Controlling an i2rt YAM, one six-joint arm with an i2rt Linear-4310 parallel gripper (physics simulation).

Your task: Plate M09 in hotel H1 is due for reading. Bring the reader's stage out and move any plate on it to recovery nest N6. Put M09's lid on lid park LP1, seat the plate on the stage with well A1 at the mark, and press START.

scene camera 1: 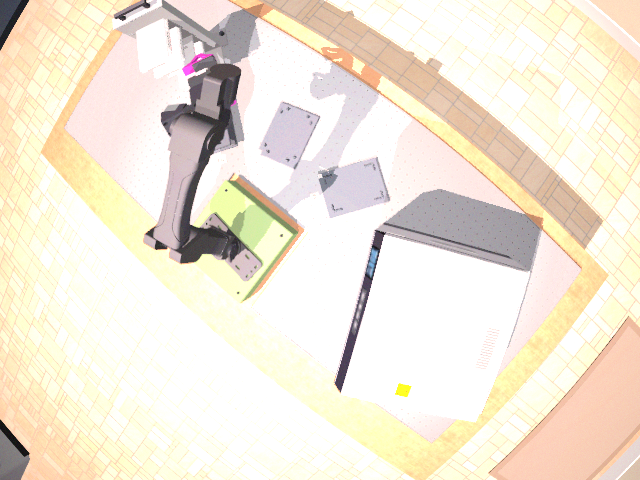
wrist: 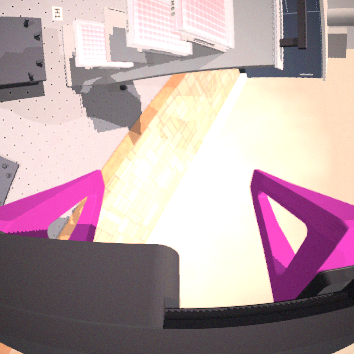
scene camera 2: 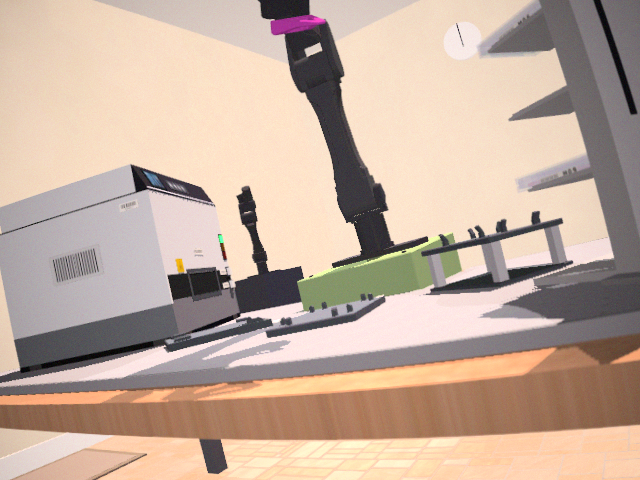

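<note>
My gripper is open and empty, high above the table beside hotel H1; its magenta finger shows at the top of the scene camera 2 view. The hotel is a grey tower with clear-lidded plates on its shelves. In the wrist view, a top plate, a plate beneath it and a lower plate show. I cannot tell for certain which is M09. The white reader has a button panel; no stage shows outside it.
A raised dark stand is near the hotel. Two low pegged plates lie on the table: one nearer the stand, one nearer the reader. Their labels are unreadable. The arm stands on a green base.
</note>
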